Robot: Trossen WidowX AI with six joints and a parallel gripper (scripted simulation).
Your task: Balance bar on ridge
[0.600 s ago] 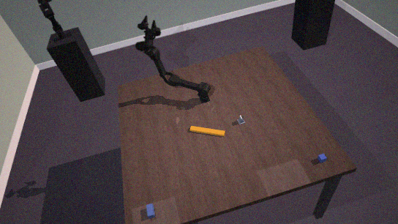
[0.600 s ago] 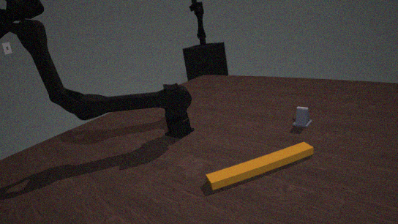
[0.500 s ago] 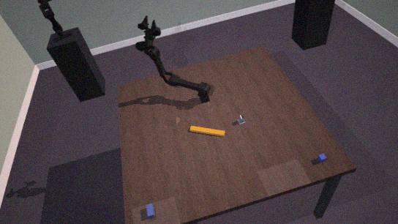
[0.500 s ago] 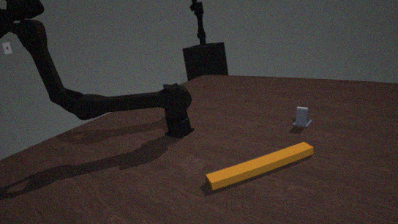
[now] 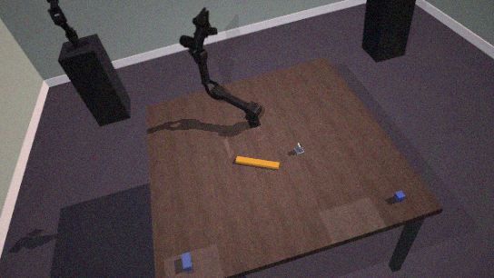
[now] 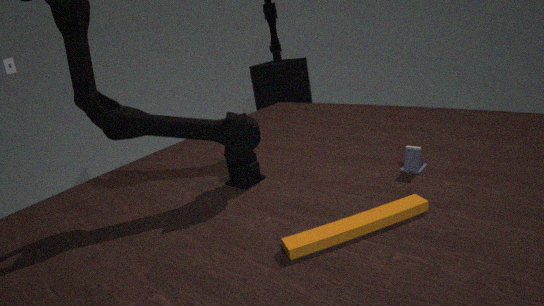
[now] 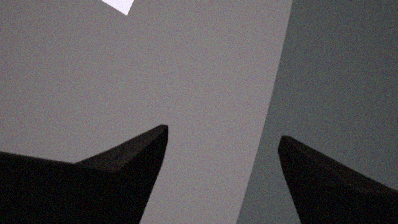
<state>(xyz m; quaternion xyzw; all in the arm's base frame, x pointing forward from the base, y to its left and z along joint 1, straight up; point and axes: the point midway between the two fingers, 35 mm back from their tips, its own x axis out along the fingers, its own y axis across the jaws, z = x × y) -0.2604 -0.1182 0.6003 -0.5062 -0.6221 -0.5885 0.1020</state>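
The orange bar lies 620 mm below my gripper tip, 580 mm ahead of it and 40 mm to the left of it. From my gripper tip the other things lie so: blue cube 1020 mm ahead, 610 mm below, 600 mm to the left.
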